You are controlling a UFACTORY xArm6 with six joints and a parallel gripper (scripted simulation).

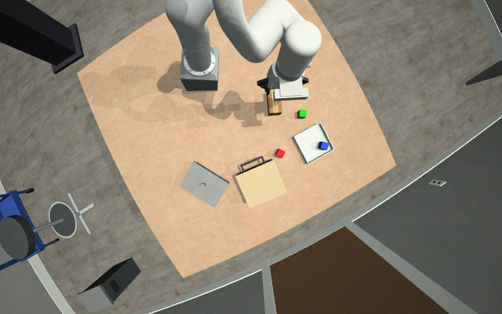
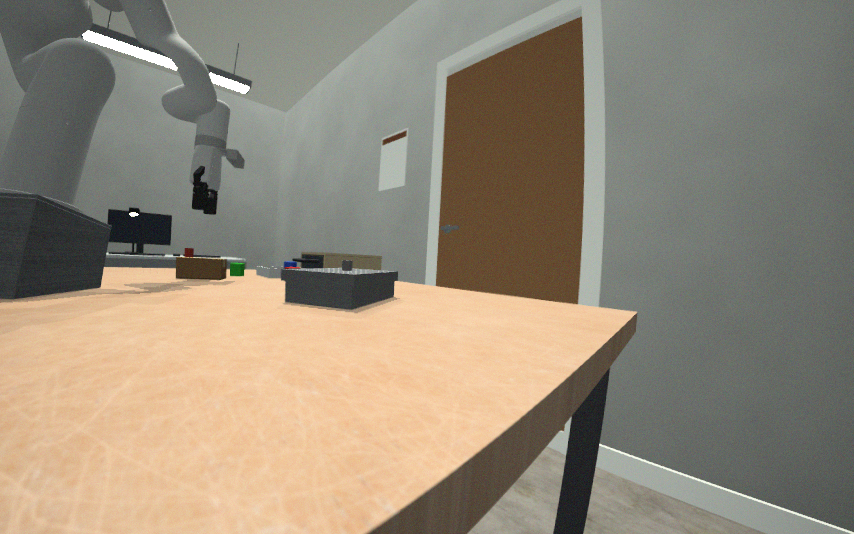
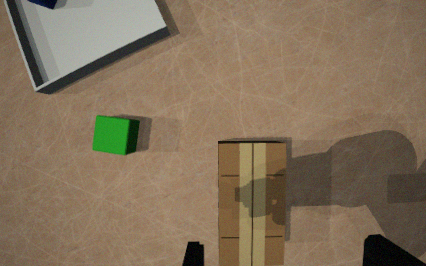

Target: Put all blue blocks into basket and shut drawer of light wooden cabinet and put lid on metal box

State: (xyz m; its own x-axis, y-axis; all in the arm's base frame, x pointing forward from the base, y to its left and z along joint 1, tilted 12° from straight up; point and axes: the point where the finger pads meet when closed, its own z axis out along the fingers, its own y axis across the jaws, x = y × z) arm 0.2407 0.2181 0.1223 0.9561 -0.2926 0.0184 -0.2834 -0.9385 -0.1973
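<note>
My hand is 15 cm above the small brown box. From my hand the other things lie so: light wooden cabinet: 31 cm ahead, 19 cm to the right, 15 cm below; then white basket: 24 cm ahead, 18 cm below, 11 cm to the left; then red block: 23 cm ahead, 17 cm below, 6 cm to the right.
</note>
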